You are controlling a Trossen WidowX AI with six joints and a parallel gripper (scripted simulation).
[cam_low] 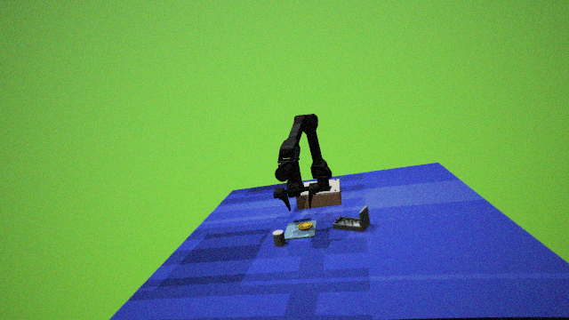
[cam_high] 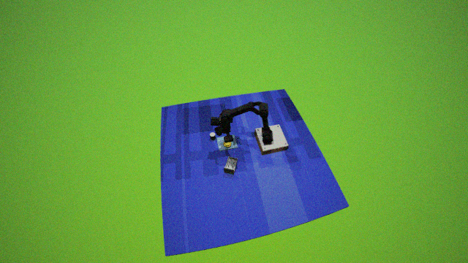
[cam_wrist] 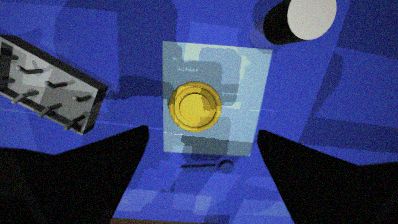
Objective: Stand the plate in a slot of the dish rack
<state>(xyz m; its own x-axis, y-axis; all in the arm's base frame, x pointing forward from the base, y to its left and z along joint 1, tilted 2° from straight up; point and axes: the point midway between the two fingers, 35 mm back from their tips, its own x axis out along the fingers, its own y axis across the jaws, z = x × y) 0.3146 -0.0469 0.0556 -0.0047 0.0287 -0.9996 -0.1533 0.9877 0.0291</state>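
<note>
Right now my gripper tip is 80 mm above the yellow plate, 10 mm to the right of it and 10 mm past it. The rest, counted from my gripper tip: grey dish rack 200 mm to the left, 70 mm below, 20 mm behind.
</note>
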